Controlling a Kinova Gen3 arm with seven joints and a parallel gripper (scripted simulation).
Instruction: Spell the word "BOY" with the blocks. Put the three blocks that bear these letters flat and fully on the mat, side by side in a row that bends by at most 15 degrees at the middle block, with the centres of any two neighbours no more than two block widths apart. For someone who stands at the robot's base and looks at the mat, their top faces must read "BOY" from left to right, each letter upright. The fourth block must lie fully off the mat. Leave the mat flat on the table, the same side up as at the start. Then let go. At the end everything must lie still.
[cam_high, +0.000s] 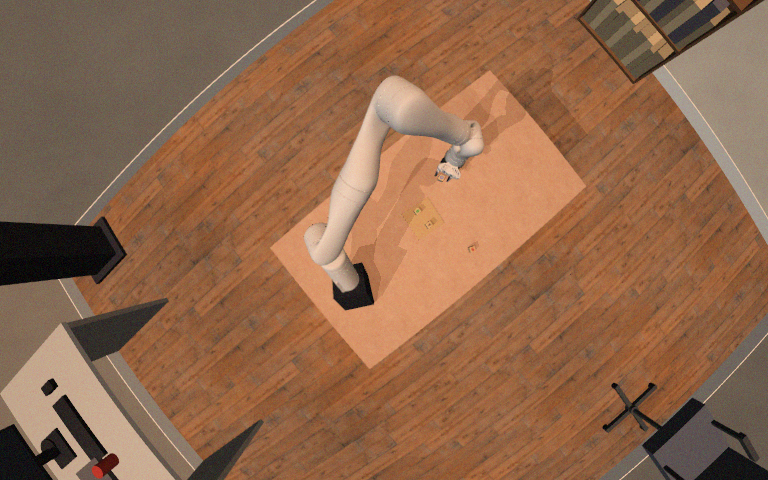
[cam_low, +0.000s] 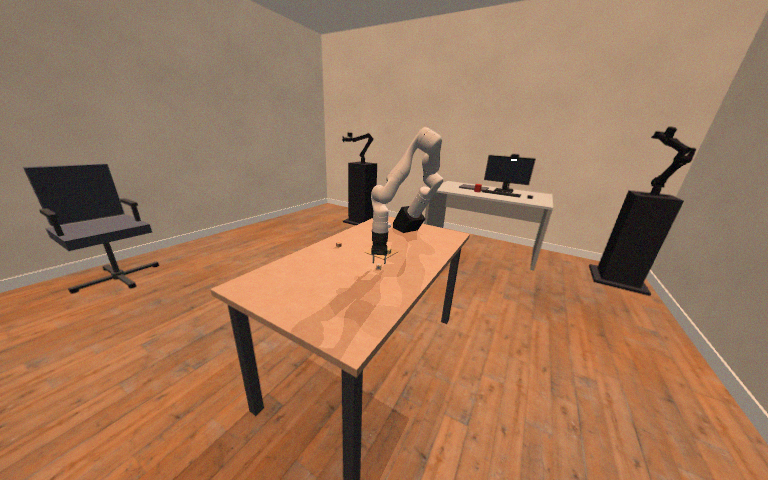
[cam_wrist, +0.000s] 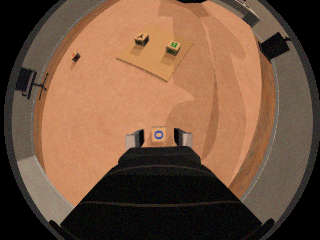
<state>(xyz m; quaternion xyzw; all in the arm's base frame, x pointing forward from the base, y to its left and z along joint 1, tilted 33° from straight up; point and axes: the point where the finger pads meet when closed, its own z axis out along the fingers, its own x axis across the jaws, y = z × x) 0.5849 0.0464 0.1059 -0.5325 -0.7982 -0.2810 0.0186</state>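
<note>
Now: the mat 18 cm behind my hand, 9 cm to the right of it and 5 cm below it.
</note>
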